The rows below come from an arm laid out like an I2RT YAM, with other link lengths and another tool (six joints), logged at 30 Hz.
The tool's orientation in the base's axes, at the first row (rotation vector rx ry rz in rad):
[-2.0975 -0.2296 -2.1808]
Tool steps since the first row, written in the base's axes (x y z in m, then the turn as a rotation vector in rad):
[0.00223 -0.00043 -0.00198 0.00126 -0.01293 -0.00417]
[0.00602 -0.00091 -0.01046 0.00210 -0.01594 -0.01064]
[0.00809 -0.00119 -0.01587 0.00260 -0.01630 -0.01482]
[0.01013 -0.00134 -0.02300 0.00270 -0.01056 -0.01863]
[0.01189 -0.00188 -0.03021 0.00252 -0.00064 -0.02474]
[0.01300 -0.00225 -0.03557 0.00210 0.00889 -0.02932]
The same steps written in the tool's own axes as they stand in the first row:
[-0.00208 0.00076 0.00204 -0.00457 0.01279 -0.00127]
[-0.01072 0.00162 0.00538 -0.01115 0.01568 -0.00122]
[-0.01622 0.00209 0.00716 -0.01536 0.01598 -0.00095]
[-0.02343 0.00236 0.00889 -0.01901 0.01022 0.00006]
[-0.03072 0.00296 0.01026 -0.02483 0.00023 0.00147]
[-0.03613 0.00334 0.01109 -0.02913 -0.00937 0.00264]

